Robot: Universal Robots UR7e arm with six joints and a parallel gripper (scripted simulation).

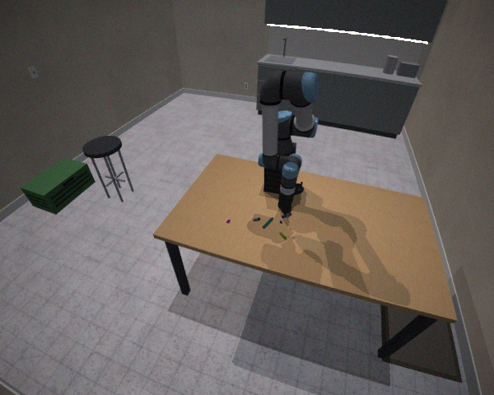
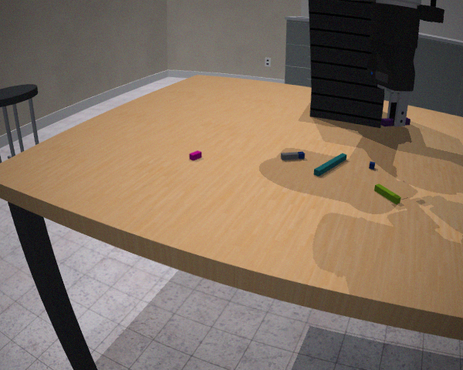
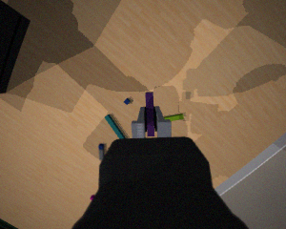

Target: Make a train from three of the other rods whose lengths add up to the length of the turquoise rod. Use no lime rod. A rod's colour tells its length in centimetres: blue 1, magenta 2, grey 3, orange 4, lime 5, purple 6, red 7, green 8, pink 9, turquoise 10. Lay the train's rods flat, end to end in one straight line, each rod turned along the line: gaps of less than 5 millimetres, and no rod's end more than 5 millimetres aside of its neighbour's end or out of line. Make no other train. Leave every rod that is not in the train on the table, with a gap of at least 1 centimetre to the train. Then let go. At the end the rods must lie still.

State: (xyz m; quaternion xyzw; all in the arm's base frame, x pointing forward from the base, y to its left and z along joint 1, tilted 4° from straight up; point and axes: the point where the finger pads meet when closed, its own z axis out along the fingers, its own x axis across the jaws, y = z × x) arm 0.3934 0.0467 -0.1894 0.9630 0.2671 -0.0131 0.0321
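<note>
My hand is 17 cm to the left of the grey rod, 11 cm above it and 4 cm past it. Round my hand: turquoise rod: 11 cm below, 10 cm to the right, 3 cm behind; then lime rod: 11 cm below, 6 cm ahead, 1 cm to the right; then purple rod: 1 cm below.
</note>
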